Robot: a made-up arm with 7 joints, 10 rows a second.
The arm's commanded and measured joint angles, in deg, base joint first. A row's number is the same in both.
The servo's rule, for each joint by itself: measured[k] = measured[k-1] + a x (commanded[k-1-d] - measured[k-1]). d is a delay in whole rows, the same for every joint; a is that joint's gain. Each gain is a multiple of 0.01, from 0.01 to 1. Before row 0 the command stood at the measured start. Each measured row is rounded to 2 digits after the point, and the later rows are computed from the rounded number. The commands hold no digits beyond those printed.
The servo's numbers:
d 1
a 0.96 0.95 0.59 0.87 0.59 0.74 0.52
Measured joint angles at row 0:
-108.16 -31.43 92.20 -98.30 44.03 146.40 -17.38
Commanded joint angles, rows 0 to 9:
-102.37 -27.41 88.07 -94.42 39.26 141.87 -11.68
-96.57 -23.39 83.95 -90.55 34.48 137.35 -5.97
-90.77 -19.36 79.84 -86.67 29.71 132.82 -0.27
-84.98 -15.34 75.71 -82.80 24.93 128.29 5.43
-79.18 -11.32 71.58 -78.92 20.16 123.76 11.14
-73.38 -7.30 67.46 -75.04 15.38 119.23 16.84
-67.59 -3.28 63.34 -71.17 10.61 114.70 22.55
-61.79 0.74 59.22 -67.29 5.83 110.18 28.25
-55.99 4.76 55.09 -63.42 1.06 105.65 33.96
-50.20 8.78 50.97 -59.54 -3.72 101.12 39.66
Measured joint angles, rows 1 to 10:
-108.16 -31.43 92.20 -98.30 44.03 146.40 -17.38
-102.60 -27.61 89.76 -94.92 41.22 143.05 -14.42
-96.81 -23.60 86.33 -91.12 37.24 138.83 -10.03
-91.01 -19.57 82.50 -87.25 32.80 134.38 -4.95
-85.22 -15.55 78.49 -83.38 28.16 129.87 0.45
-79.42 -11.53 74.41 -79.50 23.44 125.35 6.01
-73.62 -7.51 70.31 -75.62 18.68 120.82 11.64
-67.83 -3.49 66.20 -71.75 13.92 116.29 17.31
-62.03 0.53 62.08 -67.87 9.15 111.77 23.00
-56.23 4.55 57.96 -64.00 4.38 107.24 28.70

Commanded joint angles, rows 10 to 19:
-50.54 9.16 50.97 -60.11 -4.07 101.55 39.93
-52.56 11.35 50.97 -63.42 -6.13 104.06 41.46
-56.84 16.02 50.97 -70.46 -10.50 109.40 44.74
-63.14 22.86 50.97 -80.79 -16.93 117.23 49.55
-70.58 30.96 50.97 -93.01 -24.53 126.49 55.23
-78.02 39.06 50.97 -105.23 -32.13 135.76 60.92
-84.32 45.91 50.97 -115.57 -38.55 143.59 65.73
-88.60 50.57 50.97 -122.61 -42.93 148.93 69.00
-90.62 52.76 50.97 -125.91 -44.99 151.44 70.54
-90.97 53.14 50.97 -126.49 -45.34 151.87 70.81
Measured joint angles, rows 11 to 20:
-50.44 8.57 53.84 -60.12 -0.40 102.71 34.40
-50.54 9.13 52.15 -60.11 -2.57 101.85 37.28
-52.48 11.24 51.45 -62.99 -4.67 103.49 39.45
-56.67 15.78 51.17 -69.49 -8.11 107.86 42.20
-62.88 22.51 51.05 -79.32 -13.31 114.79 46.02
-70.27 30.54 51.00 -91.23 -19.93 123.45 50.81
-77.71 38.63 50.98 -103.41 -27.13 132.56 56.07
-84.06 45.55 50.97 -113.99 -33.87 140.72 61.09
-88.42 50.32 50.97 -121.49 -39.22 146.80 65.20
-90.53 52.64 50.97 -125.34 -42.62 150.23 67.98

